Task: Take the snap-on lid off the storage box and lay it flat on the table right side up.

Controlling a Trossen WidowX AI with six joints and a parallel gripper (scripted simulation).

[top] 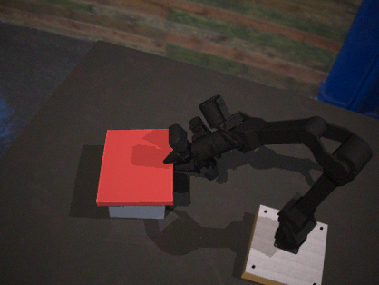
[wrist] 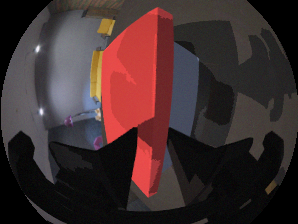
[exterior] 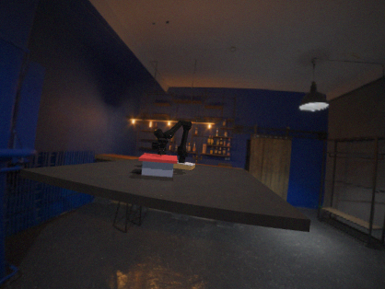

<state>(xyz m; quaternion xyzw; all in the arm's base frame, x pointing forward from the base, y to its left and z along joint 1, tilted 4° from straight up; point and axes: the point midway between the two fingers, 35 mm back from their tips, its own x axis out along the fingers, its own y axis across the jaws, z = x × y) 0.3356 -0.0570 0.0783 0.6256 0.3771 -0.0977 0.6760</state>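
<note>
The red lid is 70 mm ahead of my gripper tip and 30 mm to the left of it. The rest, counted from my gripper tip: grey-blue storage box 70 mm ahead, 30 mm to the left, 60 mm below.
</note>
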